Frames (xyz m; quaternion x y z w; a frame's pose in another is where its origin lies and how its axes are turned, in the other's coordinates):
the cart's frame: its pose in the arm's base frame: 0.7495 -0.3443 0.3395 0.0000 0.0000 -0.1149 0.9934
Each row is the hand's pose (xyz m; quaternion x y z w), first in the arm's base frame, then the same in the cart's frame.
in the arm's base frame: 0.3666 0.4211 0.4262 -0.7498 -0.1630 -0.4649 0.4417
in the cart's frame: -0.5475 0.6578 0.0867 -0.7261 -0.2481 -0.4111 0.4922
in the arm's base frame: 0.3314 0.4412 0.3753 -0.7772 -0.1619 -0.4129 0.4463
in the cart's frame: -0.5864 0.6693 0.0358 -0.7535 -0.2501 -0.3589 0.4908
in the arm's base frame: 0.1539 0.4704 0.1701 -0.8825 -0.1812 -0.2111 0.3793
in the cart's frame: -0.7658 0.6572 -0.1694 -0.8558 -0.2814 -0.1661 0.4010
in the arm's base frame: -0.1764 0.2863 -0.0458 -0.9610 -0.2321 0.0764 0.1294
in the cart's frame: -1.0454 0.4026 -0.3853 -0.9280 -0.3410 0.0908 0.1198
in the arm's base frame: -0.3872 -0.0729 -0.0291 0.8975 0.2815 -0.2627 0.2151
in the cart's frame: -1.1686 0.0048 -0.3686 0.8592 0.3828 -0.2362 0.2439
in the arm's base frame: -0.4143 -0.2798 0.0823 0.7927 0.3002 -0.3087 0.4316
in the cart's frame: -1.1478 -0.2029 -0.2572 0.7529 0.3893 -0.2571 0.4642
